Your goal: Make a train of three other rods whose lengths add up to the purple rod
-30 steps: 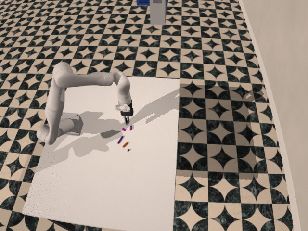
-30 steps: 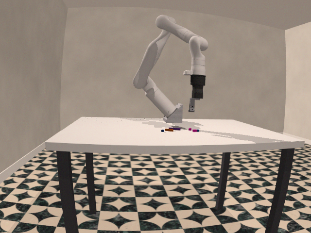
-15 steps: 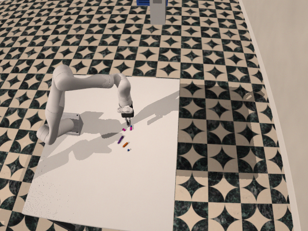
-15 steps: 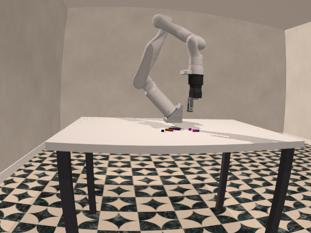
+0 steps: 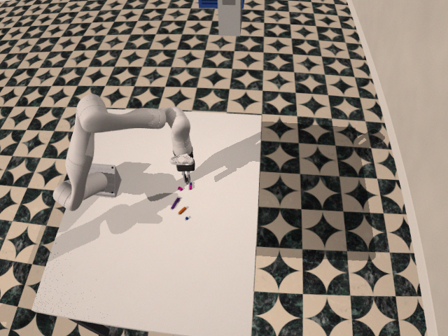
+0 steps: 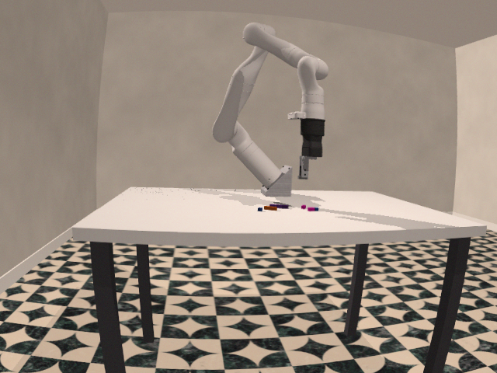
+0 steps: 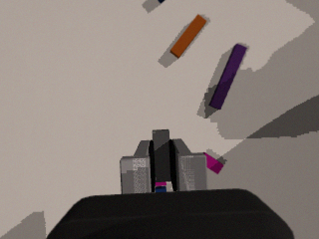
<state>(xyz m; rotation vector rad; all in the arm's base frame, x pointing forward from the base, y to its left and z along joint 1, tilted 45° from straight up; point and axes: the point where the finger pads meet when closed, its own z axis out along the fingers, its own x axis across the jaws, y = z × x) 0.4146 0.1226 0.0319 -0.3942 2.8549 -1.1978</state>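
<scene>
Now: the purple rod 12 cm below my hand, 7 cm to the right of it and 5 cm behind it. Also, from my hand: grey rod 2 cm below; then orange rod 12 cm below, 10 cm to the right, 1 cm behind.
</scene>
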